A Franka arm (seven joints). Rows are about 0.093 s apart.
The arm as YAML. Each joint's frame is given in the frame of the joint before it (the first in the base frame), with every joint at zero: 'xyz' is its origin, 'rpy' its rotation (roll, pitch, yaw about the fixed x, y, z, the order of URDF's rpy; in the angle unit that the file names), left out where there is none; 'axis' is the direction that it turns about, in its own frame. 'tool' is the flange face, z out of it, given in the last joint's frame.
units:
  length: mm
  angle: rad
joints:
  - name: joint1
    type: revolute
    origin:
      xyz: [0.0, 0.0, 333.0]
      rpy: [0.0, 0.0, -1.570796]
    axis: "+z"
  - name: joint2
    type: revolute
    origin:
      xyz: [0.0, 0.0, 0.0]
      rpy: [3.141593, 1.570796, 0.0]
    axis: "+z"
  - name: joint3
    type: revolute
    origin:
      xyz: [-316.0, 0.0, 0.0]
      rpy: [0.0, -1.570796, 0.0]
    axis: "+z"
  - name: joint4
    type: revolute
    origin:
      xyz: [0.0, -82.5, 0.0]
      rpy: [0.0, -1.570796, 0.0]
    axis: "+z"
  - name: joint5
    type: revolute
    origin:
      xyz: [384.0, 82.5, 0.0]
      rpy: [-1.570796, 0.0, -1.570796]
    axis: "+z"
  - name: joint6
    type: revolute
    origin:
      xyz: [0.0, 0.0, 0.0]
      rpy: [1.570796, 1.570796, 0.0]
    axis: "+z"
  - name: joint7
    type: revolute
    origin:
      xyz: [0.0, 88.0, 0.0]
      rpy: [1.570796, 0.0, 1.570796]
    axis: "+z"
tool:
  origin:
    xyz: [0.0, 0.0, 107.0]
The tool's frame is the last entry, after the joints.
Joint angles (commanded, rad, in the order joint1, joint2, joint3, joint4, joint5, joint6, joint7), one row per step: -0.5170 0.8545 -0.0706 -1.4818 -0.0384 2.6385 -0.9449; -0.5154 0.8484 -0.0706 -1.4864 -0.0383 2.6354 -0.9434; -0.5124 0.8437 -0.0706 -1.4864 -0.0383 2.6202 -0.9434; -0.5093 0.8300 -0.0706 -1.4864 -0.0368 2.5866 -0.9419; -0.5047 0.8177 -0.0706 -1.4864 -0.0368 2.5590 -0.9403; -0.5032 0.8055 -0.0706 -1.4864 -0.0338 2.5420 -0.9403; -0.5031 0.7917 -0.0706 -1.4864 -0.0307 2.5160 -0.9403; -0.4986 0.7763 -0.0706 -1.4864 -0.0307 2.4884 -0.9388; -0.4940 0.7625 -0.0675 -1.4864 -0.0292 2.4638 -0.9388; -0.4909 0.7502 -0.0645 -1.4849 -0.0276 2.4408 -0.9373
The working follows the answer.
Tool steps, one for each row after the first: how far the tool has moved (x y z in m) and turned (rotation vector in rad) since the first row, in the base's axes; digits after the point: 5 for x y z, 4 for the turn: -0.00001 0.00128 0.00209 0.0014 0.0009 -0.0004; 0.00065 0.00332 0.00383 0.0068 0.0098 0.0014; 0.00099 0.00545 0.01014 0.0183 0.0258 -0.0007; 0.00208 0.00850 0.01613 0.0265 0.0385 0.0002; 0.00263 0.00929 0.02325 0.0311 0.0411 -0.0015; 0.00201 0.00950 0.03056 0.0396 0.0500 -0.0054; 0.00303 0.01255 0.03888 0.0463 0.0600 -0.0044; 0.00499 0.01729 0.04628 0.0548 0.0675 -0.0002; 0.00658 0.02095 0.05346 0.0627 0.0734 0.0013
Tool pose at each row, in the base's axes (x y z in m, rotation vector in rad; rounded; the steps above come from the unrounded poses): 0.62444 -0.40188 0.19676 2.8057 0.5987 0.2433; 0.62443 -0.40060 0.19885 2.8074 0.5984 0.2426; 0.62510 -0.39856 0.20058 2.8147 0.6032 0.2324; 0.62543 -0.39644 0.20690 2.8307 0.6043 0.2139; 0.62653 -0.39338 0.21289 2.8418 0.6087 0.1992; 0.62707 -0.39259 0.22000 2.8473 0.6070 0.1968; 0.62645 -0.39238 0.22731 2.8587 0.6038 0.1865; 0.62747 -0.38933 0.23564 2.8676 0.6077 0.1749; 0.62944 -0.38459 0.24304 2.8768 0.6158 0.1680; 0.63103 -0.38094 0.25022 2.8856 0.6196 0.1627

